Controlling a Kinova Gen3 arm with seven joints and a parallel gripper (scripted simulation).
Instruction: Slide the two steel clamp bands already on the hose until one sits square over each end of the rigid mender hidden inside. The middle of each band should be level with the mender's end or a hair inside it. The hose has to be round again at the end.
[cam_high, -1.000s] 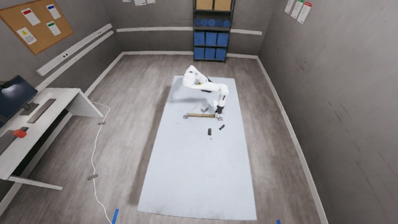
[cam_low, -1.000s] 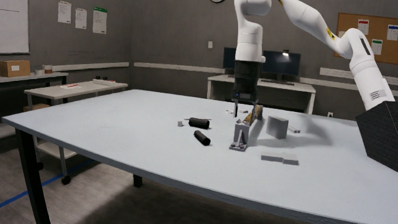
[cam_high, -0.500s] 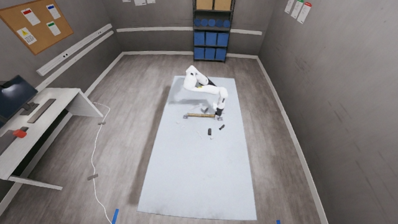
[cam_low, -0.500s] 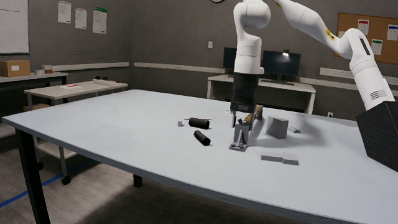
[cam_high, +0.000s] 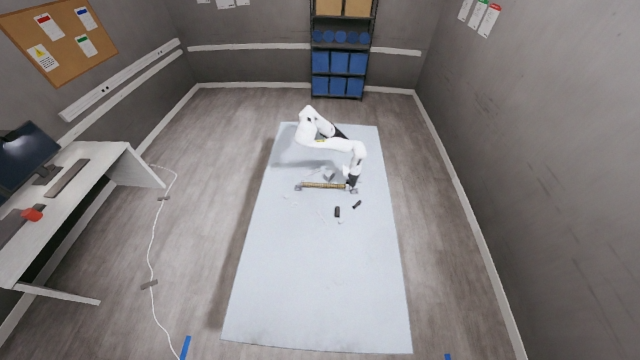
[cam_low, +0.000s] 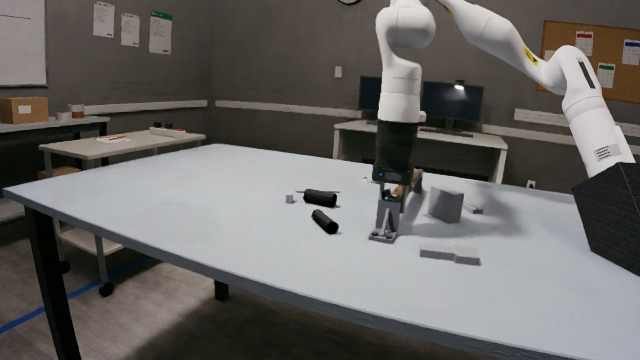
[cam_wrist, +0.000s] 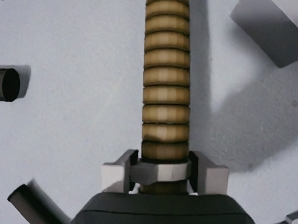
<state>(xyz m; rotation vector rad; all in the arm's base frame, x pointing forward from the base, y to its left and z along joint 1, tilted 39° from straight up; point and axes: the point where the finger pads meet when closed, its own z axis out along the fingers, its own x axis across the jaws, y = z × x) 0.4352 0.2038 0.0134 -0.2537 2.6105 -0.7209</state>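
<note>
Right now my hand is 13 cm to the left of the grey block, 9 cm past it and 2 cm above it.
</note>
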